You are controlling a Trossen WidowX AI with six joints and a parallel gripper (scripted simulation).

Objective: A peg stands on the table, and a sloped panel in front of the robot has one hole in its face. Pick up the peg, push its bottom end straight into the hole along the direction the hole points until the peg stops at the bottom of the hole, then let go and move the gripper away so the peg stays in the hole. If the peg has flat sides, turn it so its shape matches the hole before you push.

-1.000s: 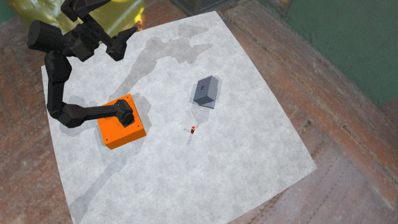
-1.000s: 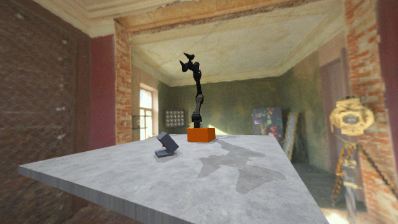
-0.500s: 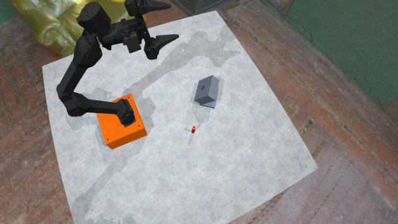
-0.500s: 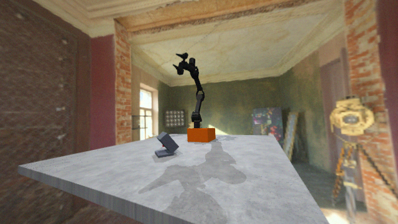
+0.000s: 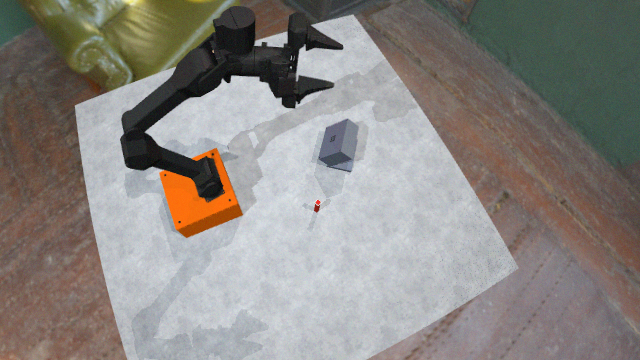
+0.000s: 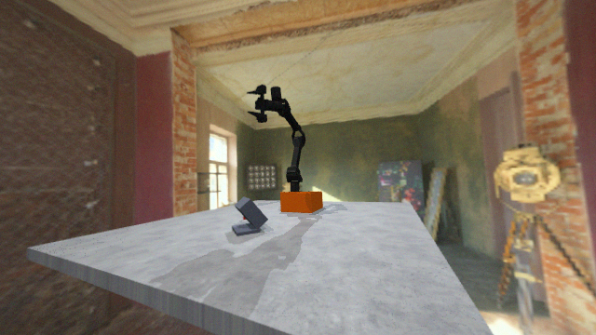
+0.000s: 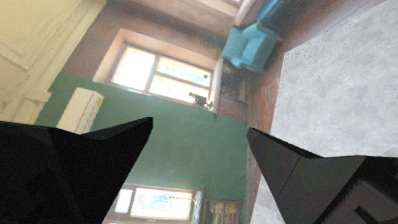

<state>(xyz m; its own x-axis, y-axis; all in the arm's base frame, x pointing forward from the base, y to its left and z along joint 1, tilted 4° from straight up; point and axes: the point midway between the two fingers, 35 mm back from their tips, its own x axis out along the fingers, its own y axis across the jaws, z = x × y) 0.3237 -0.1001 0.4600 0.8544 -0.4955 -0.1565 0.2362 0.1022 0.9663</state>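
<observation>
Right now my gripper tip is 5 cm past the red square peg, 7 cm to the left of it and 54 cm above it. From my gripper tip the other things lie so: grey sloped panel 12 cm ahead, 8 cm to the left, 52 cm below.
</observation>
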